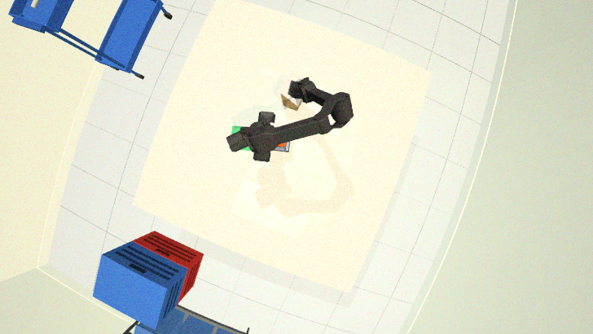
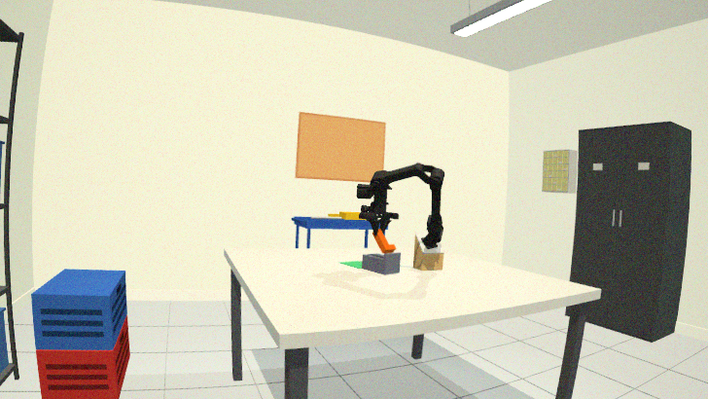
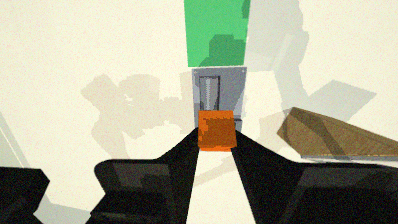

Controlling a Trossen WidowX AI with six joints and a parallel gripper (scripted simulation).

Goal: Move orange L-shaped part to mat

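Right now the green mat is 17 cm below my gripper tip, 14 cm to the right of it and 1 cm ahead of it. Round my gripper tip: orange L-shaped part (3 cm to the left, 3 cm below, 2 cm behind).
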